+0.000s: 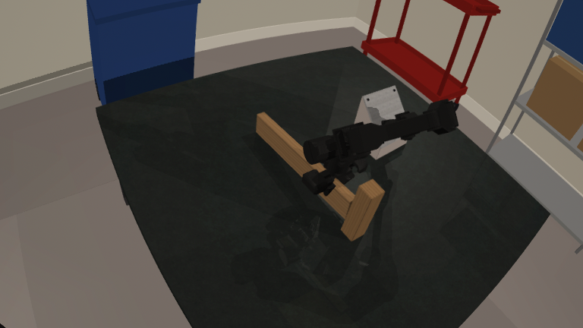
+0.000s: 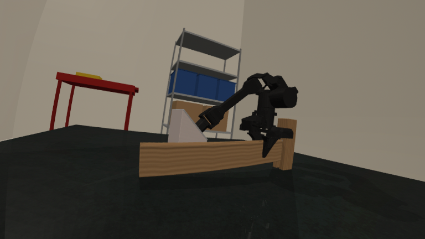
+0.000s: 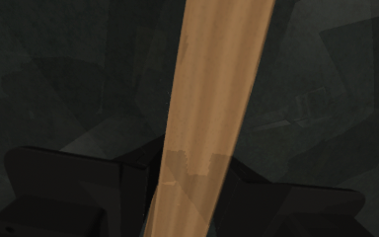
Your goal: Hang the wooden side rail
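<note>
Right now my gripper tip is 12 cm to the right of the upright headboard post, 4 cm below it and 1 cm past it.
</note>
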